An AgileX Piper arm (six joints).
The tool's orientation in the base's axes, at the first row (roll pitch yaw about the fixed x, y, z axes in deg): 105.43 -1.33 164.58
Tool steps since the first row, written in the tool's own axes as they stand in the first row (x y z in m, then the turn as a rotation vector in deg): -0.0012 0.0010 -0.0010 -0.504 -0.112 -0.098; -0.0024 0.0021 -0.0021 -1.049 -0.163 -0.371; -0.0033 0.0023 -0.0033 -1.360 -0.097 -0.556; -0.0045 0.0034 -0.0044 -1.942 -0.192 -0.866; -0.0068 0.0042 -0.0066 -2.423 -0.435 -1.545; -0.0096 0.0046 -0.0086 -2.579 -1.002 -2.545
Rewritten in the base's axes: 0.0010 -0.0010 0.0012 0.451 -0.253 -0.094; 0.0020 -0.0021 0.0025 0.903 -0.665 -0.083; 0.0026 -0.0034 0.0030 1.163 -0.903 0.023; 0.0035 -0.0044 0.0043 1.637 -1.370 0.000; 0.0053 -0.0069 0.0056 1.908 -2.191 -0.064; 0.0075 -0.0094 0.0065 1.756 -3.306 -0.349
